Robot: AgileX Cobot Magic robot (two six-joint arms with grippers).
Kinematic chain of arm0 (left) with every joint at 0, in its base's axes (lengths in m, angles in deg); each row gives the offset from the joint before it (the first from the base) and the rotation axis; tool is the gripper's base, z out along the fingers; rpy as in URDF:
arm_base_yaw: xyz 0 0 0.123 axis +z
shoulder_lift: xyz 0 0 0 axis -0.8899 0.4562 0
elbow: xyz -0.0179 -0.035 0.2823 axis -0.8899 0.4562 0
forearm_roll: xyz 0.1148 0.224 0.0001 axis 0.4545 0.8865 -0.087
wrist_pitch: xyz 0 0 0 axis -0.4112 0.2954 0.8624
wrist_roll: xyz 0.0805 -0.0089 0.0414 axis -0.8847 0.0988 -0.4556
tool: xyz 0 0 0 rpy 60.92 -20.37 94.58
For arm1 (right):
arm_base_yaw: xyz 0 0 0.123 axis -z
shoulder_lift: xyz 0 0 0 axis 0.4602 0.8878 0
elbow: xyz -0.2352 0.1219 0.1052 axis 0.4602 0.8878 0
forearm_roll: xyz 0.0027 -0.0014 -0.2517 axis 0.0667 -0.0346 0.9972
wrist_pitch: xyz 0 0 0 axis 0.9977 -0.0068 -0.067
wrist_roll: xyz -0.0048 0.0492 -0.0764 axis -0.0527 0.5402 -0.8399
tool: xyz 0 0 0 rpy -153.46 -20.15 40.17
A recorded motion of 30 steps. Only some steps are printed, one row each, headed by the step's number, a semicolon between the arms.
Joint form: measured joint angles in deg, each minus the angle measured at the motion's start. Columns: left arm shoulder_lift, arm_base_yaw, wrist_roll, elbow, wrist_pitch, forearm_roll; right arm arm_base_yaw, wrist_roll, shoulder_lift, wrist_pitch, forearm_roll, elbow.
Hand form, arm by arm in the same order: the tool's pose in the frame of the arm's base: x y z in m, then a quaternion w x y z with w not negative. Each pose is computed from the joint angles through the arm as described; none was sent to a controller.
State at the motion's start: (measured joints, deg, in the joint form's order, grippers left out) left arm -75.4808 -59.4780 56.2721 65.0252 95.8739 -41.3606; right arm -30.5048 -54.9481 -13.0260 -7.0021 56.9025 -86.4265
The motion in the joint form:
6: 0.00 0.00 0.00 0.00 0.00 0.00; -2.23 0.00 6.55 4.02 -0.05 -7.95
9: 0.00 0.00 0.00 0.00 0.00 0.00; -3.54 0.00 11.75 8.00 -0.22 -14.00
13: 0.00 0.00 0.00 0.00 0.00 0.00; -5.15 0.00 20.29 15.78 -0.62 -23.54
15: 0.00 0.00 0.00 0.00 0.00 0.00; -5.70 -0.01 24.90 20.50 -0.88 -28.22
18: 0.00 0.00 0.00 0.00 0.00 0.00; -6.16 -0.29 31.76 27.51 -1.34 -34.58
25: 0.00 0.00 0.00 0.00 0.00 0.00; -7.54 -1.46 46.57 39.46 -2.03 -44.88
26: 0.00 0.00 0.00 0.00 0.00 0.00; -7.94 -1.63 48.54 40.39 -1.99 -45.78
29: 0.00 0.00 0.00 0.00 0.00 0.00; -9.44 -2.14 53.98 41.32 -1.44 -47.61
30: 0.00 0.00 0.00 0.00 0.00 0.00; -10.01 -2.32 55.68 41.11 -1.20 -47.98
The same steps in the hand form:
6: 0.0507 0.0138 0.1775 0.60463 -0.07016 0.79137 0.05686; 0.0557 0.0098 0.2153 0.56596 -0.09509 0.81874 0.01773
9: 0.0507 0.0138 0.1775 0.60463 -0.07016 0.79137 0.05686; 0.0605 0.0124 0.2391 0.54309 -0.10819 0.83222 0.02751
13: 0.0507 0.0138 0.1775 0.60463 -0.07016 0.79137 0.05686; 0.0715 0.0172 0.2725 0.49215 -0.12769 0.86009 0.04148
15: 0.0507 0.0138 0.1775 0.60463 -0.07016 0.79137 0.05686; 0.0788 0.0201 0.2863 0.45630 -0.13682 0.87796 0.04760
18: 0.0507 0.0138 0.1775 0.60463 -0.07016 0.79137 0.05686; 0.0916 0.0243 0.3024 0.39709 -0.14975 0.90384 0.05447
25: 0.0507 0.0138 0.1775 0.60463 -0.07016 0.79137 0.05686; 0.1277 0.0357 0.3163 0.26184 -0.18223 0.94554 0.06473
26: 0.0507 0.0138 0.1775 0.60463 -0.07016 0.79137 0.05686; 0.1334 0.0378 0.3155 0.24487 -0.18784 0.94895 0.06519
29: 0.0507 0.0138 0.1775 0.60463 -0.07016 0.79137 0.05686; 0.1506 0.0446 0.3101 0.20582 -0.20601 0.95461 0.06263
30: 0.0507 0.0138 0.1775 0.60463 -0.07016 0.79137 0.05686; 0.1563 0.0472 0.3073 0.19607 -0.21239 0.95536 0.06115

